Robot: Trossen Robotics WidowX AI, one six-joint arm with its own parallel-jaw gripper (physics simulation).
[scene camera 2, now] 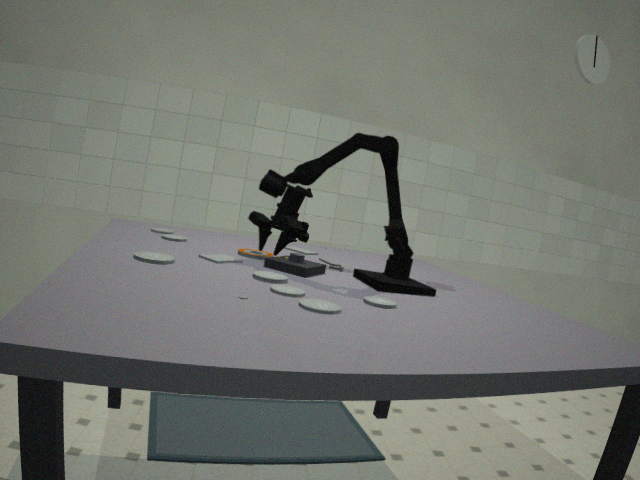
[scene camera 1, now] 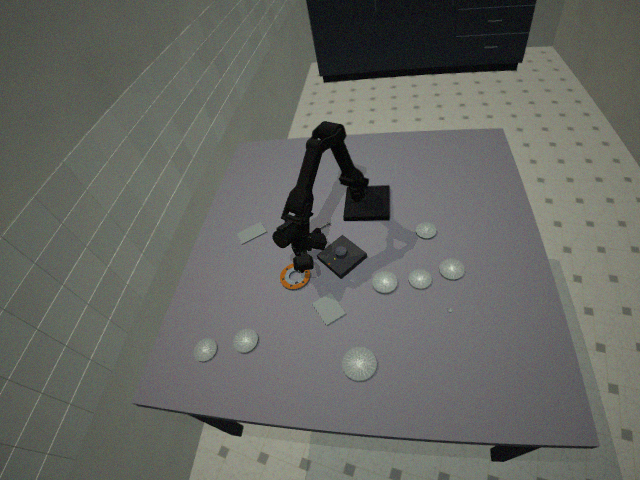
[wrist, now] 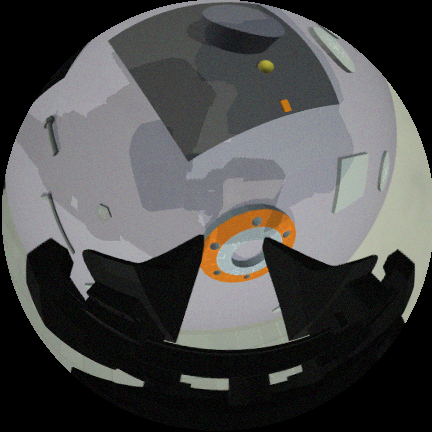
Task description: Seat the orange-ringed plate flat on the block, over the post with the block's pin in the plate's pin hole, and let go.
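Pixels of known places: gripper, fingertip midpoint: (scene camera 2: 267, 252) (wrist: 233, 241); arm's base, origin of the base link: (scene camera 2: 396, 277) (scene camera 1: 357, 196).
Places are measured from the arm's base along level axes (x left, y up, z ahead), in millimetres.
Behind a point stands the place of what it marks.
The orange-ringed plate (scene camera 1: 284, 279) {y -18, x -270, z 357 mm} (scene camera 2: 242, 252) {y -9, x -207, z 397 mm} (wrist: 232, 224) {y -9, x -197, z 318 mm} lies flat on the table, beside the block and apart from it. It has a pale inner ring, a centre hole and several small holes. The dark square block (scene camera 1: 351, 261) {y 5, x -33, z 316 mm} (scene camera 2: 305, 268) {y 4, x 17, z 288 mm} (wrist: 165, 85) carries a round grey post (scene camera 1: 340, 251) {y 25, x -68, z 285 mm} (scene camera 2: 297, 256) {y 22, x -49, z 289 mm} (wrist: 245, 22), a yellow pin (wrist: 265, 66) and a small orange mark (wrist: 286, 105) {y 6, x -109, z 321 mm}. My gripper (scene camera 2: 268, 252) {y -3, x -209, z 321 mm} (wrist: 233, 241) {y -3, x -209, z 321 mm} is open and empty, pointing down, with its fingertips low over the plate. In the wrist view the fingertips overlap the plate's left and right sides; contact cannot be told.
A pale square tile (scene camera 1: 329, 309) {y -14, x -109, z 484 mm} (wrist: 351, 181) {y -14, x -117, z 467 mm} lies near the plate, another flat tile (scene camera 1: 251, 233) {y -13, x -425, z 136 mm} farther off. Pale round discs (scene camera 1: 385, 282) {y -9, x 75, z 400 mm} (scene camera 2: 269, 276) {y -9, x 92, z 405 mm} lie near the block. Thin rods (wrist: 52, 136) and a small hexagonal piece (wrist: 104, 211) {y -18, x -207, z 206 mm} lie left in the wrist view.
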